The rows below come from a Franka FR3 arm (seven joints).
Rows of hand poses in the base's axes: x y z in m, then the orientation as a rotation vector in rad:
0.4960, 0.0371, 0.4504, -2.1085, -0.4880, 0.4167
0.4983, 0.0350, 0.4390, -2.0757, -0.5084, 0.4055
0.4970, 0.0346, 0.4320, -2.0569, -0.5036, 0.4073
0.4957, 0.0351, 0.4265, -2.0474, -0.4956, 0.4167
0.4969, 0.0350, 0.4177, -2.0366, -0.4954, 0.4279
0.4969, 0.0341, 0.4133, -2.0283, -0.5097, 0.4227
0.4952, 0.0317, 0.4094, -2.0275, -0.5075, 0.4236
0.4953, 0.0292, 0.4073, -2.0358, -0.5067, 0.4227
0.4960, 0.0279, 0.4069, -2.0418, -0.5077, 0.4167
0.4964, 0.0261, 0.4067, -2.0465, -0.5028, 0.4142
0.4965, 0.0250, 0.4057, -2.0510, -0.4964, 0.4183
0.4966, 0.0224, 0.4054, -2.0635, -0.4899, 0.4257
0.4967, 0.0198, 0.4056, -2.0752, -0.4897, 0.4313
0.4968, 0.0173, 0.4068, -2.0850, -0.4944, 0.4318
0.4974, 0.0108, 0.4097, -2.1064, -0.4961, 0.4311
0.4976, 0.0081, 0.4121, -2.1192, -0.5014, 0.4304
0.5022, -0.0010, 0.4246, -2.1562, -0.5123, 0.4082
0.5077, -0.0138, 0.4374, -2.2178, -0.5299, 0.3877
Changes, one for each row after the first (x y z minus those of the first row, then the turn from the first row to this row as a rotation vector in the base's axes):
0.0023, -0.0021, -0.0114, 0.0341, -0.0068, 0.0119
0.0010, -0.0025, -0.0184, 0.0514, 0.0014, 0.0101
-0.0003, -0.0020, -0.0239, 0.0578, 0.0135, 0.0084
0.0009, -0.0021, -0.0327, 0.0649, 0.0241, 0.0133
0.0009, -0.0030, -0.0371, 0.0741, 0.0171, 0.0221
-0.0008, -0.0054, -0.0410, 0.0746, 0.0188, 0.0209
-0.0007, -0.0079, -0.0431, 0.0670, 0.0162, 0.0195
0.0000, -0.0092, -0.0435, 0.0631, 0.0102, 0.0175
0.0004, -0.0110, -0.0437, 0.0593, 0.0092, 0.0127
0.0005, -0.0121, -0.0447, 0.0539, 0.0133, 0.0095
0.0006, -0.0147, -0.0450, 0.0401, 0.0175, 0.0070
0.0007, -0.0173, -0.0448, 0.0274, 0.0181, 0.0085
0.0008, -0.0198, -0.0436, 0.0180, 0.0139, 0.0116
0.0014, -0.0263, -0.0407, -0.0020, 0.0069, 0.0115
0.0016, -0.0290, -0.0383, -0.0139, 0.0009, 0.0144
0.0062, -0.0381, -0.0258, -0.0429, -0.0281, 0.0120
0.0117, -0.0509, -0.0130, -0.0959, -0.0647, 0.0141

